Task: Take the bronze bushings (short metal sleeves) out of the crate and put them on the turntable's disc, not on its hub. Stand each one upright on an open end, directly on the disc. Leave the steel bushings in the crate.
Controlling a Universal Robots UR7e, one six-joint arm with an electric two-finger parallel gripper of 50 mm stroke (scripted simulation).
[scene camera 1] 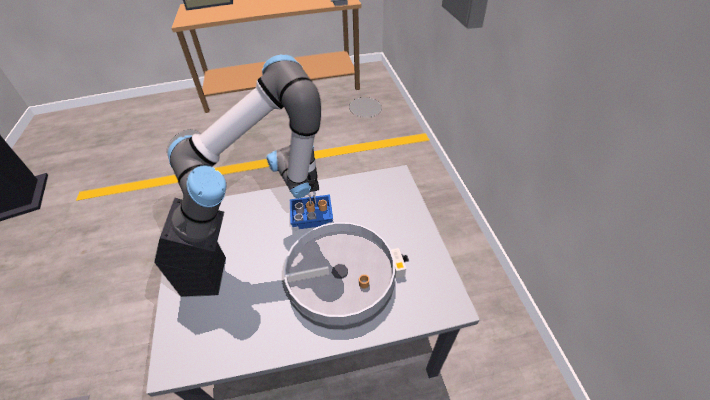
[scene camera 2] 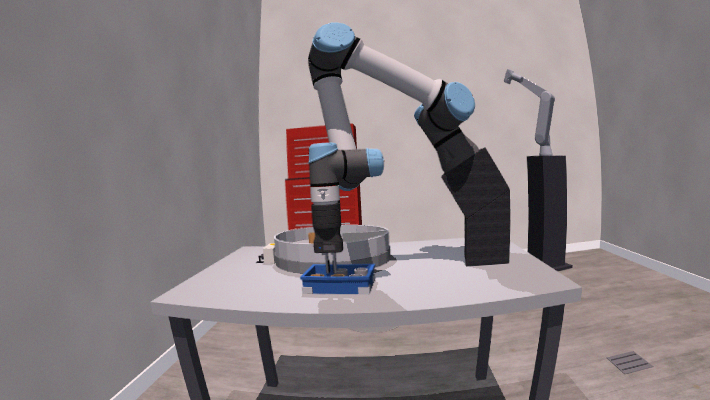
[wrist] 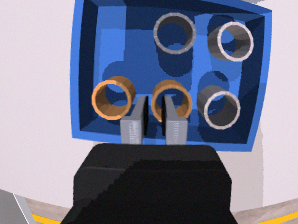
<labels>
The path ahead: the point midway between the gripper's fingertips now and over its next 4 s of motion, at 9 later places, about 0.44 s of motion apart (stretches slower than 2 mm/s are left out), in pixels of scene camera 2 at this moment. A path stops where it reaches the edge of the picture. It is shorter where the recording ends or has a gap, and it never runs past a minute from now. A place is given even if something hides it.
The gripper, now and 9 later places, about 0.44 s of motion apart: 331, 272; 332, 274; 332, 277; 332, 282; 332, 279; 330, 265; 328, 246; 328, 239; 328, 238; 329, 237
</labels>
